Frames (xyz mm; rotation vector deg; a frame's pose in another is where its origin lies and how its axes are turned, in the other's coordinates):
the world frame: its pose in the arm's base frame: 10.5 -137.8 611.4 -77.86 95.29 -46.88
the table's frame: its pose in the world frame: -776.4 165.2 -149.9 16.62 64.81 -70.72
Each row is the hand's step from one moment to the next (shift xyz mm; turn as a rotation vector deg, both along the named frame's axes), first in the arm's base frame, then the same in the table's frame.
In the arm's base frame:
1: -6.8 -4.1 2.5 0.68 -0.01 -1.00
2: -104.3 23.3 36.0 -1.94 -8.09 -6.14
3: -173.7 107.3 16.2 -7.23 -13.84 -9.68
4: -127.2 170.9 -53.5 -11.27 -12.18 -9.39
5: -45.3 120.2 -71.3 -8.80 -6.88 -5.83
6: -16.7 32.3 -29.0 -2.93 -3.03 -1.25
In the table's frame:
1: 5.4 6.2 -1.3 -1.20 -0.07 0.17
2: 77.3 30.6 -76.2 -4.33 9.17 2.01
3: 86.8 12.9 -185.1 -4.95 17.66 0.99
4: 1.3 -40.0 -216.0 -2.97 18.62 -2.80
5: -48.7 -42.8 -131.8 -1.08 12.08 -3.43
6: -19.9 -5.8 -41.6 0.29 4.36 -0.44

